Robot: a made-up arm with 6 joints.
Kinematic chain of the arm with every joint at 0, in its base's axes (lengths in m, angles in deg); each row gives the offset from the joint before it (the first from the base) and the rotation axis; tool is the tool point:
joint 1: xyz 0 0 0.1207 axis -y
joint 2: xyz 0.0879 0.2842 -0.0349 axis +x
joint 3: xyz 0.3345 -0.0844 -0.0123 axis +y
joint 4: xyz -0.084 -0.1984 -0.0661 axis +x
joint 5: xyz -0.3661 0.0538 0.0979 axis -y
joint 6: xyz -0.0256 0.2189 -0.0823 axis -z
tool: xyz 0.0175 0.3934 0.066
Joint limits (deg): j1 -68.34..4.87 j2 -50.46..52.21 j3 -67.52..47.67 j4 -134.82..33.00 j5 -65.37..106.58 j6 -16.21..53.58
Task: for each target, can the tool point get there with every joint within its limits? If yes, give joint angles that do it. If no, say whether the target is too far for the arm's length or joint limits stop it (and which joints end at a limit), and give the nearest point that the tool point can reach.
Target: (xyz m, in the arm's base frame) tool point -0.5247 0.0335 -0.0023
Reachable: yes | joints -54.44 -11.46 23.88 -82.52 -24.80 14.61
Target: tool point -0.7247 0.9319 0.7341
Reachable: no: joint limits stop it (at a limit: joint 1, joint 2, joint 6) | nearest point -0.4861 0.6133 0.3051 | short by 0.585 m
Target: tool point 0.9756 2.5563 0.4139
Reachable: no: too far | nearest point 0.5987 1.0068 -0.0481 | short by 1.660 m
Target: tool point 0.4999 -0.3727 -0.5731
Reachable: yes | joints -3.89 -16.84 -36.43 -110.68 -8.57 14.96
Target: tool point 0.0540 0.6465 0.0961
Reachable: yes | joints -27.91 -2.01 -3.75 -6.67 60.44 25.15
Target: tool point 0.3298 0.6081 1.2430
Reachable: no: joint limits stop it (at a limit: joint 1, joint 4, joint 5, joint 6) | nearest point 0.3648 0.4876 0.8260 | short by 0.435 m
